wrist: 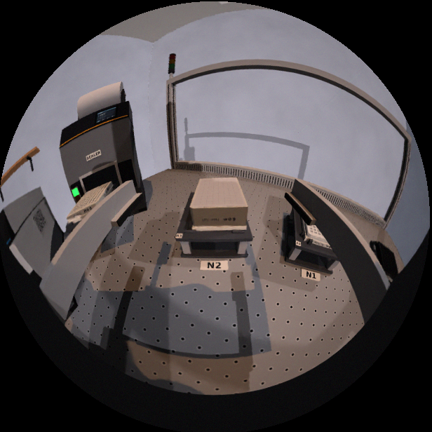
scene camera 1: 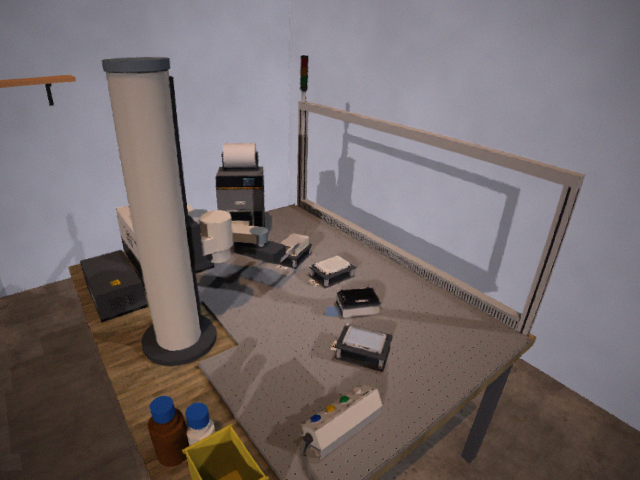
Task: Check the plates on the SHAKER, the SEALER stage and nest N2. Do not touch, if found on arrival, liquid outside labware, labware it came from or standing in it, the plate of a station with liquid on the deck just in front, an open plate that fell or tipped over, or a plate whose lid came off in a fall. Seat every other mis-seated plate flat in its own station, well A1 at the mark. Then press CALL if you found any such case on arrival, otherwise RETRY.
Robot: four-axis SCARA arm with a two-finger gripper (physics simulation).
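Where they show: gripper, fingertip midpoint: [scene camera 1: 280, 239]; arm's base, origin of the base link: [scene camera 1: 179, 339].
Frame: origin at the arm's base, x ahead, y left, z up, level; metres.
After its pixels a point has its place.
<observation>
My gripper [scene camera 1: 292, 248] [wrist: 213, 183] is open and empty, its fingers on either side of the N2 plate, apart from it. This tall pale plate [scene camera 1: 298, 239] {x 0.653, y 0.212, z 0.107 m} [wrist: 219, 205] sits on the dark nest N2 [wrist: 214, 246]; whether it is fully flat is hard to tell. In the wrist view, a pale plate [wrist: 94, 198] at the SEALER [wrist: 95, 142] is partly behind the left finger; its seating is unclear. In the scene view, a black-topped unit [scene camera 1: 357, 300] {x 0.575, y -0.268, z 0.089 m}, probably the SHAKER, has a blue patch [scene camera 1: 331, 311] {x 0.519, y -0.193, z 0.016 m} on the deck in front. The button box [scene camera 1: 343, 421] {x 0.200, y -0.625, z 0.078 m} stands near the front edge.
Nest N1 with a pale plate [scene camera 1: 333, 264] {x 0.678, y -0.008, z 0.076 m} [wrist: 316, 234] stands right of N2. Another dark nest [scene camera 1: 361, 354] {x 0.416, y -0.462, z 0.063 m} holds a pale plate [scene camera 1: 364, 338] {x 0.461, y -0.426, z 0.080 m}. A framed screen's rail [scene camera 1: 439, 140] {x 1.007, y -0.202, z 0.608 m} [wrist: 260, 64] runs behind. Bottles [scene camera 1: 168, 436] {x -0.185, y -0.442, z 0.117 m} and a yellow bin [scene camera 1: 224, 449] {x -0.089, y -0.538, z 0.105 m} stand at front left.
</observation>
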